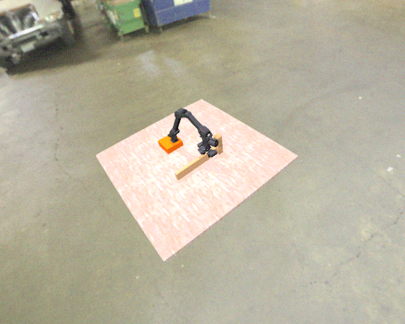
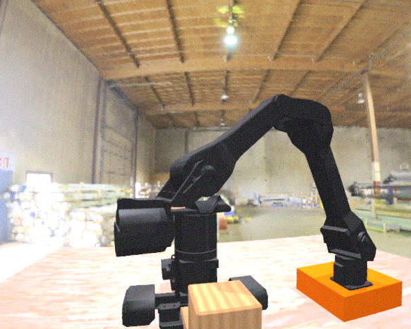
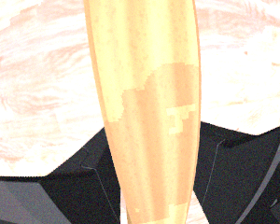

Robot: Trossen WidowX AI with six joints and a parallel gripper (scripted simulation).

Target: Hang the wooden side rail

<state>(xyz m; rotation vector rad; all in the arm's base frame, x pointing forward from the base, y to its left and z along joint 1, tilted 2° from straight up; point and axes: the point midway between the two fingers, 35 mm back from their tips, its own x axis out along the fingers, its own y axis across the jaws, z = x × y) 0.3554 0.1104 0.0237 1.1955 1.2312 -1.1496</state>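
The headboard post is 1 cm behind my gripper tip, 12 cm to the left of it and 5 cm above it.
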